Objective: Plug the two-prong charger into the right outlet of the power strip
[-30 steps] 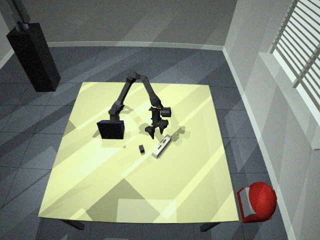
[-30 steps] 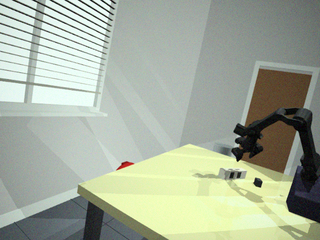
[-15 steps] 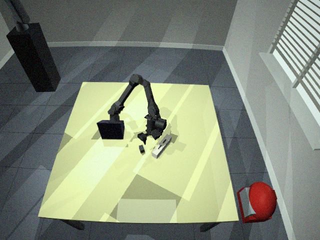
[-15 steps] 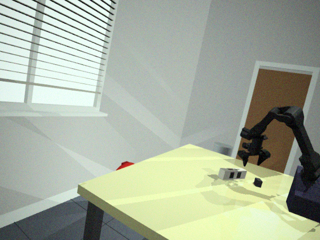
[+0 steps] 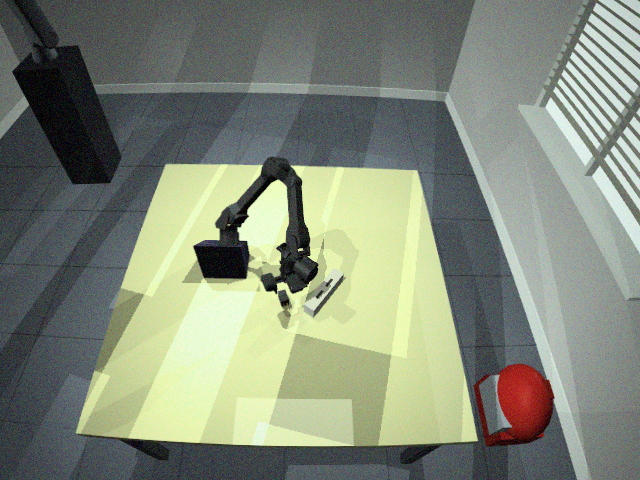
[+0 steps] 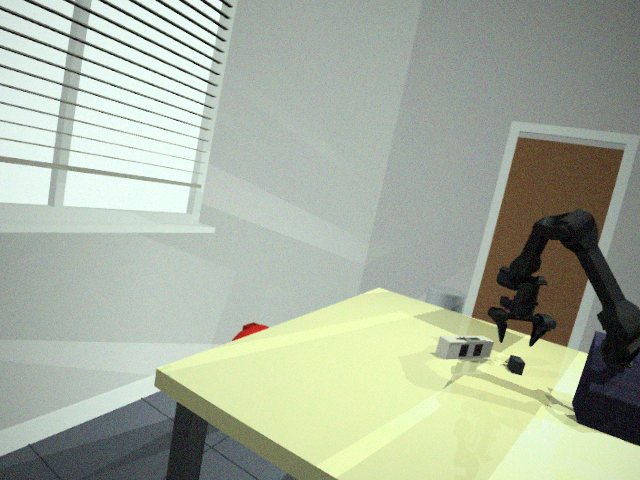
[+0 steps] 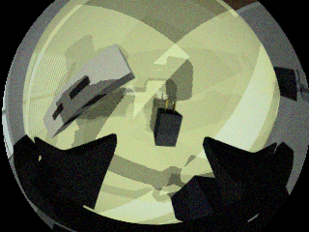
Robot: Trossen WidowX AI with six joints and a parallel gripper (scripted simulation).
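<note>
Now: the charger 60 mm below my gripper tip, 10 mm to the right of it and 10 mm behind it.
</note>
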